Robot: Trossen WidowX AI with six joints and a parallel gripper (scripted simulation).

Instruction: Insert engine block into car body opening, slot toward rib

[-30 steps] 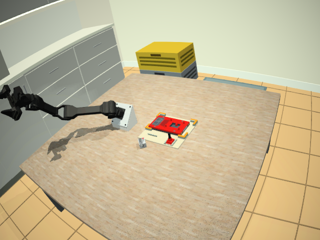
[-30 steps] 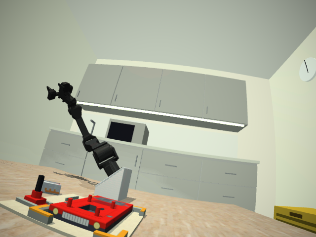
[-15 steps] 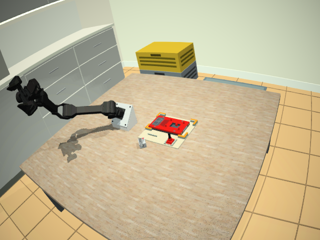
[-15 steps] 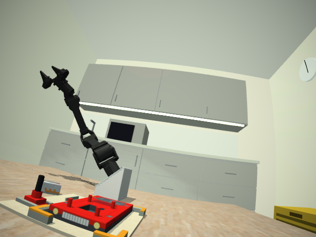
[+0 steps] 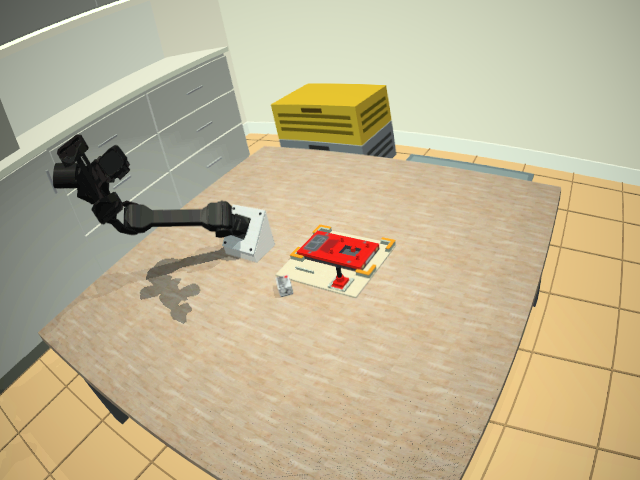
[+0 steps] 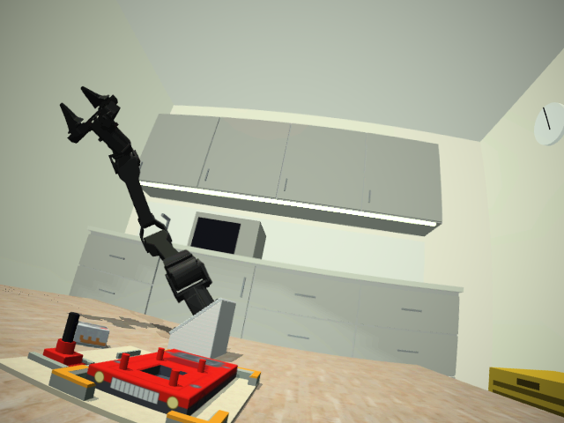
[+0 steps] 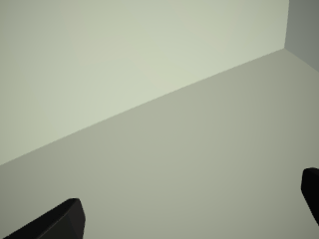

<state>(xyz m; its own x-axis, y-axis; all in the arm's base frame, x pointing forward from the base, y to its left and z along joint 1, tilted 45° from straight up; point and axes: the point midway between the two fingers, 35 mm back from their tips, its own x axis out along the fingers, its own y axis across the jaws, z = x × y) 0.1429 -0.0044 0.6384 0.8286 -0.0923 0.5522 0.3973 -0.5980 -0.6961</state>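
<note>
My gripper tip is 30 mm short of the grey engine block, 370 mm to the right of it and 520 mm above it.
</note>
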